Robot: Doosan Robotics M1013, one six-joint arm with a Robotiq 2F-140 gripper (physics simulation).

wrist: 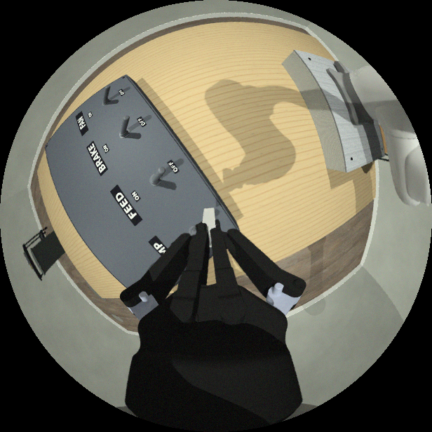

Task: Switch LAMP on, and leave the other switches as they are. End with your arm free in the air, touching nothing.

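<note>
The dark grey switch panel (75, 165) lies at the left in the wrist view. The LAMP label (159, 246) shows in part, its letters "MP" visible beside my gripper. My gripper (209, 215) is shut and empty, its pale fingertips over the panel's lower right part, near the long edge. A small grey rounded tip (193, 231), perhaps the LAMP lever's, shows just left of the fingers; the rest of that switch is hidden. I cannot tell its position, or whether the fingers touch it. The FEED lever (159, 176), BRAKE lever (125, 127) and FAN lever (107, 96) stand farther up the panel.
The panel lies on a wooden table top (195, 55). A light grey block (325, 105) stands at the upper right, with the white robot arm (407, 160) beside it. A dark bracket-like object (42, 252) shows beyond the table's left edge. The arm's shadow falls across the table.
</note>
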